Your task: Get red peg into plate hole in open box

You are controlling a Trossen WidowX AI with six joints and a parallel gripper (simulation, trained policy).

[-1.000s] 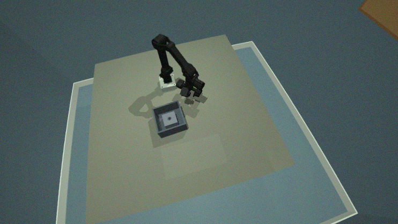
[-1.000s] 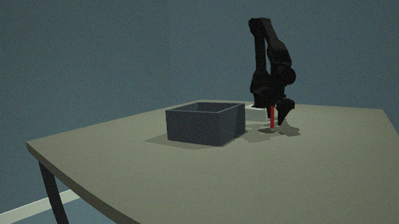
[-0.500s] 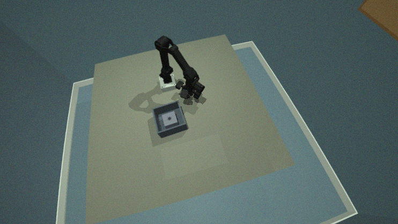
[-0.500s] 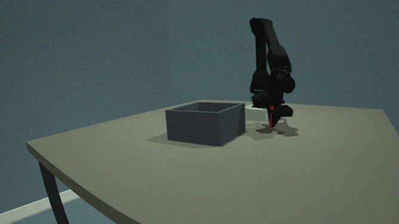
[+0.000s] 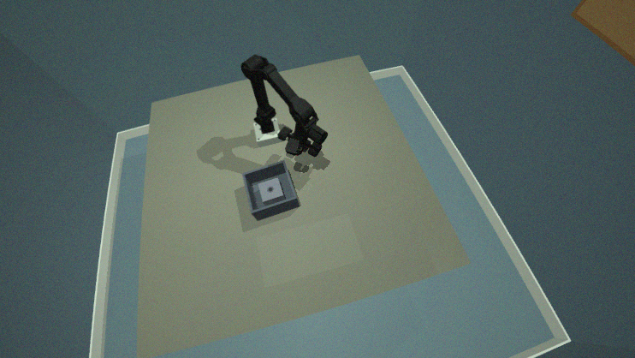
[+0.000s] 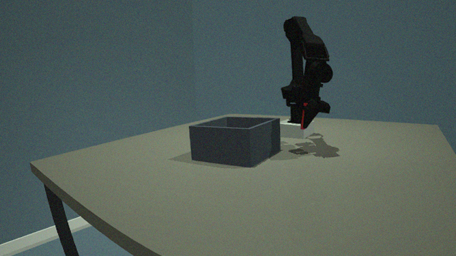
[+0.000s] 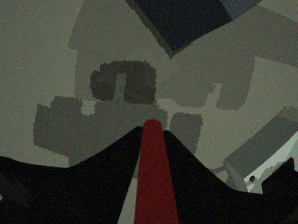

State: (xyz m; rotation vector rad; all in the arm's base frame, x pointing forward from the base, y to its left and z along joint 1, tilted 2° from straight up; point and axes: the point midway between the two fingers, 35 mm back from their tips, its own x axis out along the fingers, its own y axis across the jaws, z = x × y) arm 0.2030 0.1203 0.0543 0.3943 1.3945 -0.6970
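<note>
The plate lies 140 mm ahead of my gripper tip, 150 mm to the right of it and 20 mm below it. The rest, counted from my gripper tip: red peg 40 mm above; dark grey box 140 mm ahead, 150 mm to the right, 40 mm below.
</note>
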